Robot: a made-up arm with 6 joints. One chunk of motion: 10 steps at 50 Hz.
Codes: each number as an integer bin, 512 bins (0 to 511) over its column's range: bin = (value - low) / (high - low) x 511, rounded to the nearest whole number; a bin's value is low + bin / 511 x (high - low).
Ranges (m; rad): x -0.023..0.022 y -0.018..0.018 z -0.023..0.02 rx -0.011..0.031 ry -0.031..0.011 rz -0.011..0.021
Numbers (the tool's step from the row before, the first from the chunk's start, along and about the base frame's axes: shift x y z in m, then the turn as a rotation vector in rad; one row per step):
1: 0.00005 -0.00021 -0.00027 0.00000 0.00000 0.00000
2: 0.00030 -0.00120 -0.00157 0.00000 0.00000 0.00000
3: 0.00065 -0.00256 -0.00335 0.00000 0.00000 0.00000
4: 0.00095 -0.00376 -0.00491 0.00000 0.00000 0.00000
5: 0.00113 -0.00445 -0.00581 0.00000 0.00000 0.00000
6: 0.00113 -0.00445 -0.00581 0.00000 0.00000 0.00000
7: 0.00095 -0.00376 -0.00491 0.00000 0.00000 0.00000
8: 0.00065 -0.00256 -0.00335 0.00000 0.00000 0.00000
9: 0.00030 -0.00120 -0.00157 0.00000 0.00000 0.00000
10: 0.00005 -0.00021 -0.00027 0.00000 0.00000 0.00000
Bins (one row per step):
1: 262 253 270 134 377 176
2: 265 238 255 134 377 176
3: 269 219 234 134 377 176
4: 272 202 215 134 377 176
5: 274 192 204 134 377 176
6: 274 192 204 134 377 176
7: 272 202 215 134 377 176
8: 269 219 234 134 377 176
9: 265 238 255 134 377 176
10: 262 253 270 134 377 176

